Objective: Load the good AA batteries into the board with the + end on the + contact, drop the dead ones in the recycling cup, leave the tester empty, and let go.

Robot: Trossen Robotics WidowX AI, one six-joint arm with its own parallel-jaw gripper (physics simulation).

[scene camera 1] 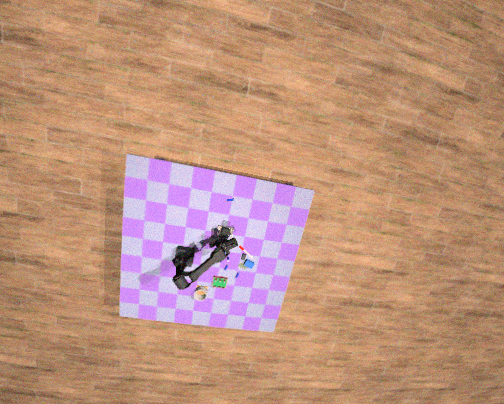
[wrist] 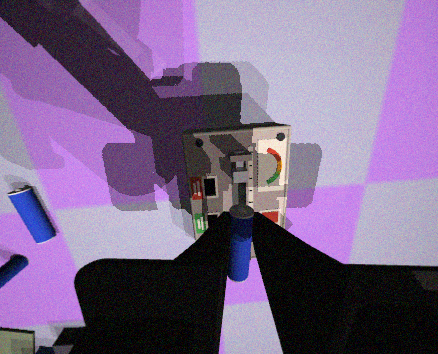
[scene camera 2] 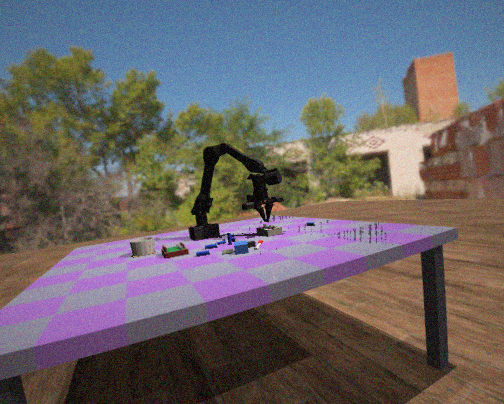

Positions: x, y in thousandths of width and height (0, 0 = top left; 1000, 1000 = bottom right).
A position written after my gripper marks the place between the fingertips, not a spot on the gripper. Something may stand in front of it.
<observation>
I see my gripper (wrist: 549, 617) and a grey battery tester (wrist: 515, 470).
</observation>
